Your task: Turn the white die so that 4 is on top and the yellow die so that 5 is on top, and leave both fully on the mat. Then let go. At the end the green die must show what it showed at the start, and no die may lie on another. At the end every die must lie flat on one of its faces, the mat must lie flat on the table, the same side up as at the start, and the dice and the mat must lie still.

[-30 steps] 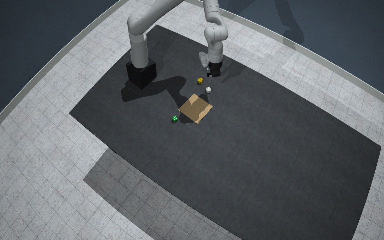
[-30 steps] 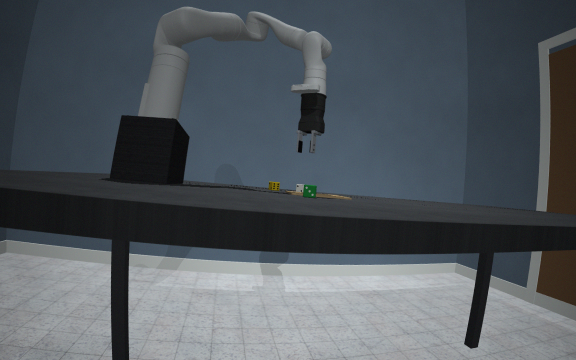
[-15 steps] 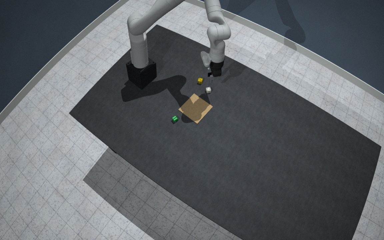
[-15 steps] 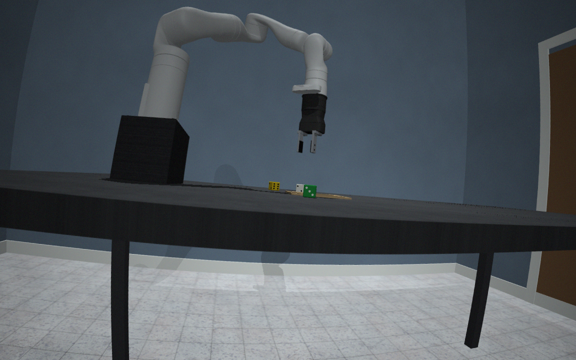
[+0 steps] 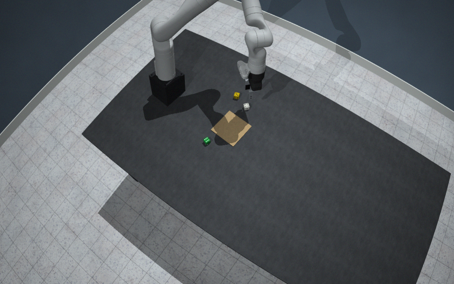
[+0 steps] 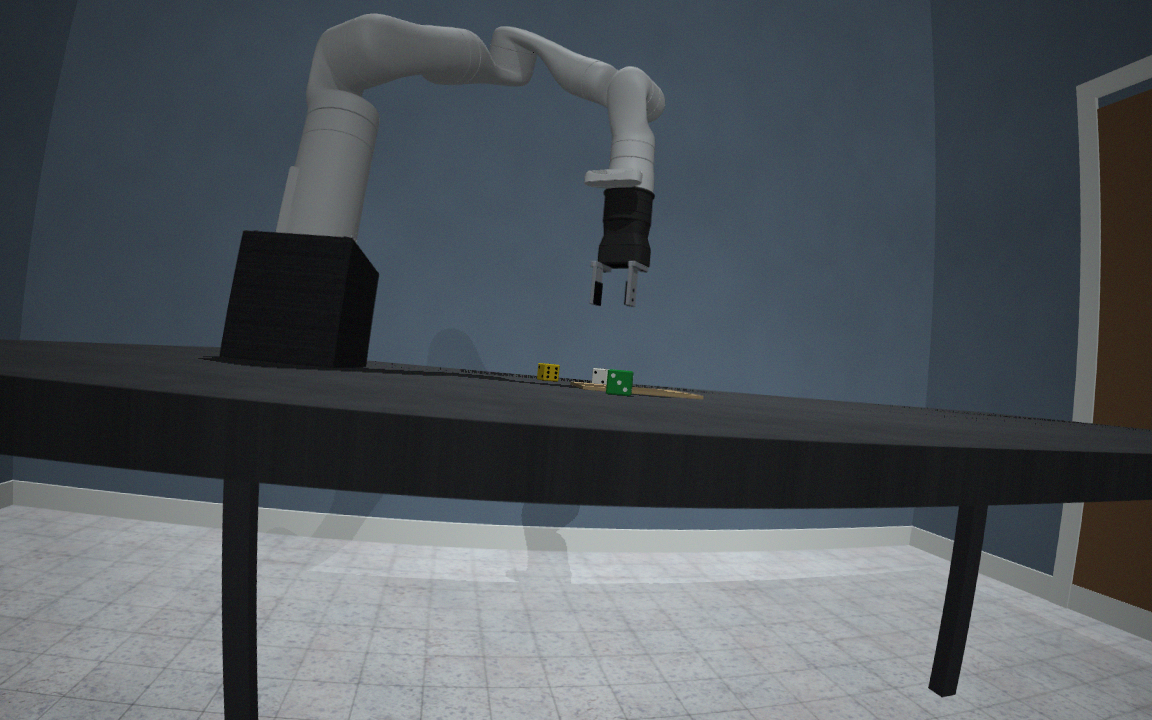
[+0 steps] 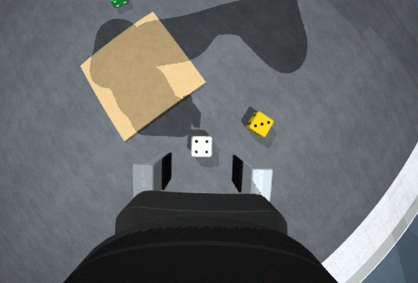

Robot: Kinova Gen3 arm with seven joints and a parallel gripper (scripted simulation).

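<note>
My hand is 10 mm past the white die, 10 mm to the left of it and 130 mm above it. The rest, counted from my hand: green die 80 mm behind, 260 mm to the right, 130 mm below; yellow die 80 mm behind, 30 mm to the left, 130 mm below; tan mat 20 mm behind, 140 mm to the right, 140 mm below.
</note>
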